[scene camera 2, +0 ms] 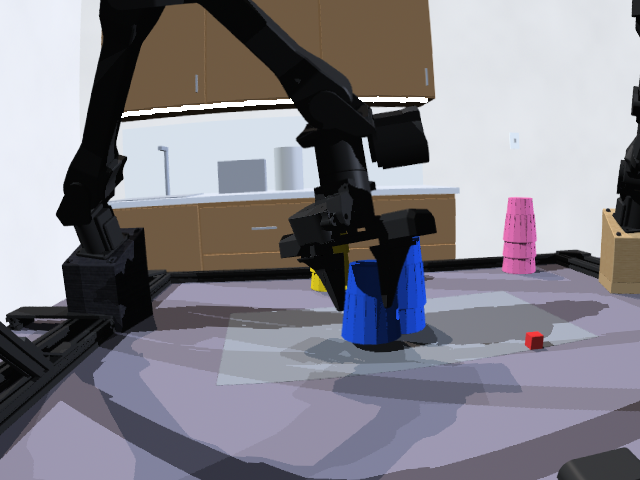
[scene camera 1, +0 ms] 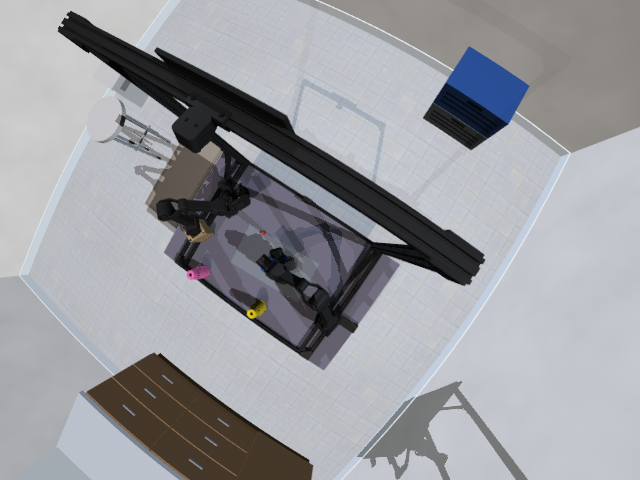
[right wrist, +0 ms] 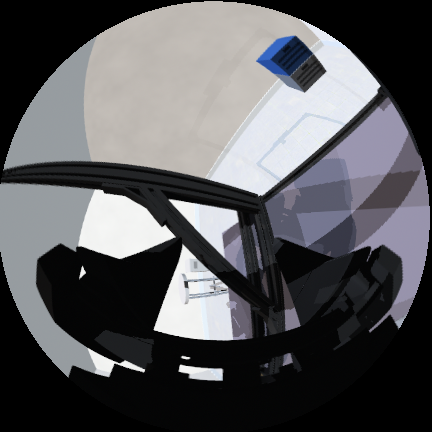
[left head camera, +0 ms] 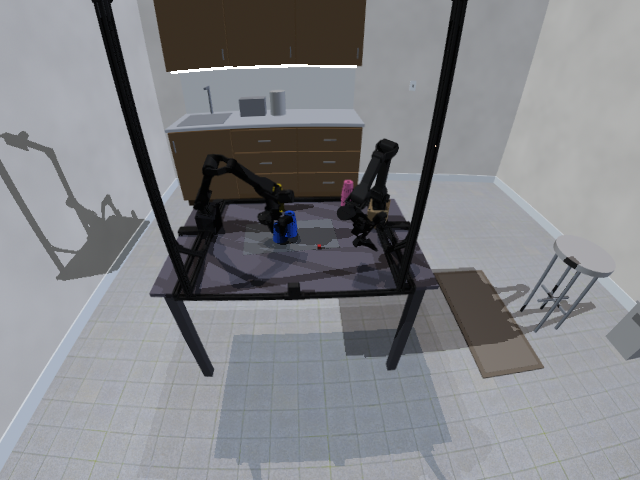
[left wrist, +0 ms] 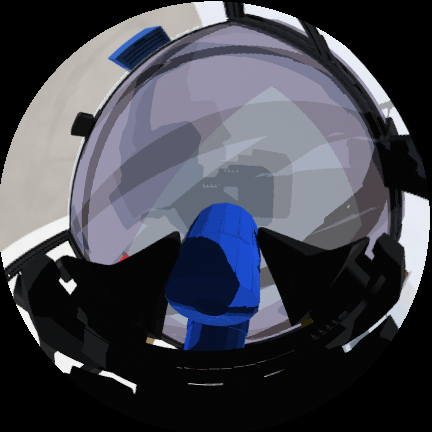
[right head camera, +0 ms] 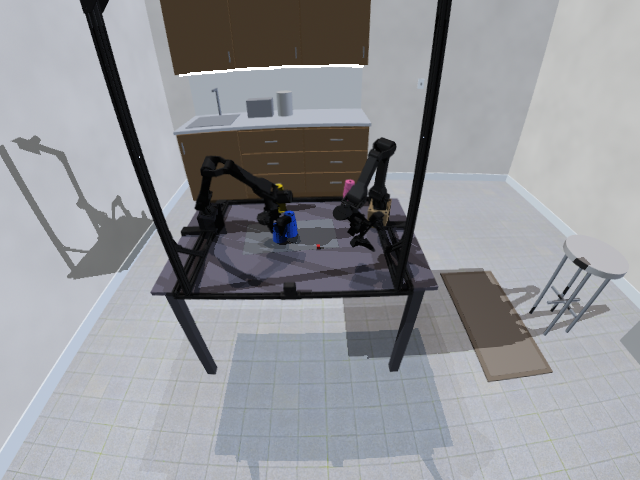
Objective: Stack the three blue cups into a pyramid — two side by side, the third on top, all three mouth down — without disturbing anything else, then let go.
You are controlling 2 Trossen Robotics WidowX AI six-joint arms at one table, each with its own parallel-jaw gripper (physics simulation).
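Places are measured from the left arm's base along level axes (x ahead, y left, z up), in metres.
Where they show: left gripper, fingertip midpoint: point(scene camera 2: 364, 309) point(left head camera: 277, 234) point(left wrist: 219, 234) point(right head camera: 277, 234); right gripper, fingertip midpoint: point(scene camera 1: 235, 178) point(right wrist: 228, 242) point(left head camera: 383, 244) point(right head camera: 380, 244); left arm's base, origin of the base link: point(scene camera 2: 103, 245) point(scene camera 1: 327, 323) point(left head camera: 206, 209) point(right head camera: 208, 210); right arm's base, origin of the base link: point(scene camera 2: 634, 222) point(scene camera 1: 193, 230) point(left head camera: 379, 205) point(right head camera: 379, 204).
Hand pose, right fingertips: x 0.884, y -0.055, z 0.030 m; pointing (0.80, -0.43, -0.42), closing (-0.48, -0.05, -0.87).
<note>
Things, the pixels of their top centre, and the offset from my right fingertips. Level surfaces: height alone.
- blue cup, middle of its top: point(left wrist: 201, 303) point(scene camera 2: 372, 263) point(left head camera: 279, 224) point(right head camera: 278, 224) 0.072 m left, 0.488 m back, 0.049 m down
- pale mat, its level: 0.147 m down
- pink cup stack, middle of its top: point(scene camera 2: 519, 197) point(right head camera: 350, 181) point(left head camera: 348, 181) point(scene camera 1: 189, 275) 0.518 m left, 0.258 m back, 0.004 m up
- small red cube, middle of its top: point(scene camera 2: 534, 334) point(left head camera: 319, 245) point(scene camera 1: 262, 233) 0.077 m left, 0.293 m back, 0.132 m down
My left gripper point(scene camera 2: 363, 305) point(left wrist: 219, 234) is shut on one blue cup point(scene camera 2: 364, 322) point(left head camera: 279, 237) point(right head camera: 279, 237). The cup is upright, wide end down, and looks slightly above the pale mat point(scene camera 2: 242, 361). Right behind it stand the other two blue cups point(scene camera 2: 415, 294) point(left head camera: 292, 227) point(right head camera: 292, 227), nested one over the other with their wide ends down. They look very close to the held cup; whether they touch I cannot tell. In scene camera 1 the left arm mostly hides the blue cups. My right gripper point(right wrist: 228, 242) point(left head camera: 364, 243) is open and empty, over the table's right side.
A yellow cup stack point(scene camera 1: 256, 308) point(scene camera 2: 321, 281) stands behind the left gripper. A pink cup stack point(scene camera 2: 519, 237) point(scene camera 1: 198, 272) stands at the back right in scene camera 2. A small red cube point(scene camera 2: 534, 340) point(left head camera: 318, 246) point(scene camera 1: 262, 232) lies by the mat's edge, right of the blue cups.
</note>
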